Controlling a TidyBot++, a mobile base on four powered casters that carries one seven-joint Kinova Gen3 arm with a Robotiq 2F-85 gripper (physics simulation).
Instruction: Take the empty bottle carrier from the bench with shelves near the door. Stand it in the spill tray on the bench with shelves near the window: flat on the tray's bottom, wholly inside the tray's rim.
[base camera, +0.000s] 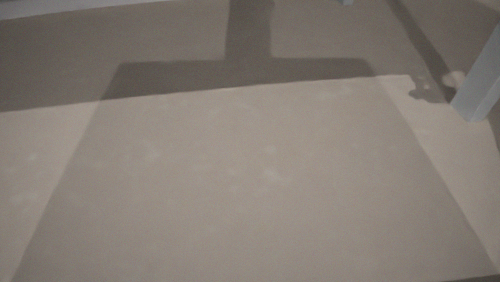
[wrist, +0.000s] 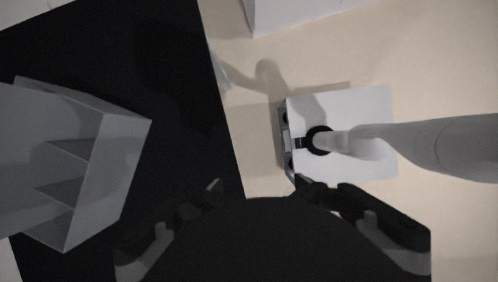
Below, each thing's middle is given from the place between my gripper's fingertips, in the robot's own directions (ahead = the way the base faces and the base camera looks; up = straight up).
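From where my hand is, I see that the grey bottle carrier (wrist: 75, 154) sits 5 cm to the right of my hand, 43 cm ahead of it and 4 cm below it.
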